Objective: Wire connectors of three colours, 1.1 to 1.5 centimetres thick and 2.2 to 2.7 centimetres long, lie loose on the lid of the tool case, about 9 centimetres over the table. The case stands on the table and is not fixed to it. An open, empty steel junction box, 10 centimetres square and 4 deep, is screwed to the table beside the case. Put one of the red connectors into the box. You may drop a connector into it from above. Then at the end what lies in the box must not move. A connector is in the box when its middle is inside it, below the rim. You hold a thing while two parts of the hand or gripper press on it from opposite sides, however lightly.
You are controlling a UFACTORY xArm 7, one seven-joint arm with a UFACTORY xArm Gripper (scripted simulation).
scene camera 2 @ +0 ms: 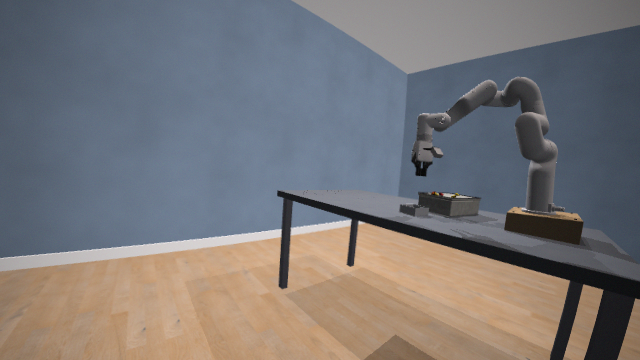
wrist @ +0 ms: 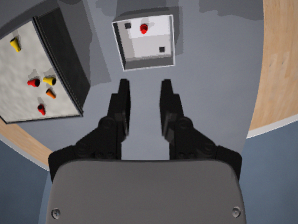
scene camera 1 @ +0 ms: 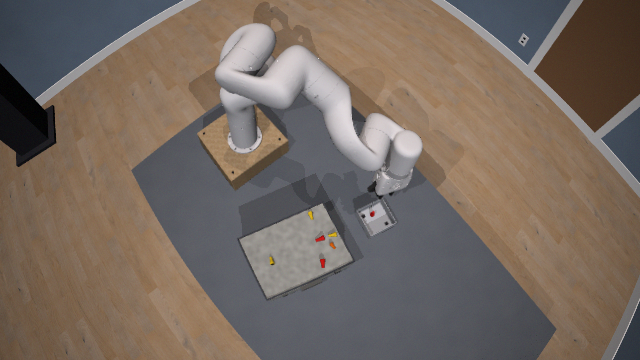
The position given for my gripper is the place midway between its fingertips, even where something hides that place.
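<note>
I can see my gripper [wrist: 145, 91], and there is a tool case [scene camera 1: 291, 242] in the scene too.
</note>
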